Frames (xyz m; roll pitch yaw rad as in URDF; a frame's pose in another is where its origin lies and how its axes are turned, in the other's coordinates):
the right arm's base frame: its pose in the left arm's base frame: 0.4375 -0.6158 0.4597 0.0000 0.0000 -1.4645
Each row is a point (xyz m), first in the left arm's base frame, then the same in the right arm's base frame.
Working: the left arm's base frame: its pose in the right arm's base frame: -0.6587 -0.3697 -0.4597 0.0000 0.0000 1.4645

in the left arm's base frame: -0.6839 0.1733 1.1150
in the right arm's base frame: -0.9036 -1.0314 0.6553
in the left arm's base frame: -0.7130 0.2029 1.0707
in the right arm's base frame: -0.9361 -1.0571 0.6110
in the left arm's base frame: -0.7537 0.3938 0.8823
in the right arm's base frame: -1.1303 -1.0774 0.4226
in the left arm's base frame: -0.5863 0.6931 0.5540
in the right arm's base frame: -1.4101 -0.8792 0.0943
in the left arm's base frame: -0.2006 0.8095 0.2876
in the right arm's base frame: -1.4850 -0.4833 -0.1721
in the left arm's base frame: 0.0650 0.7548 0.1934
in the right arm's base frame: -1.4024 -0.2250 -0.2663
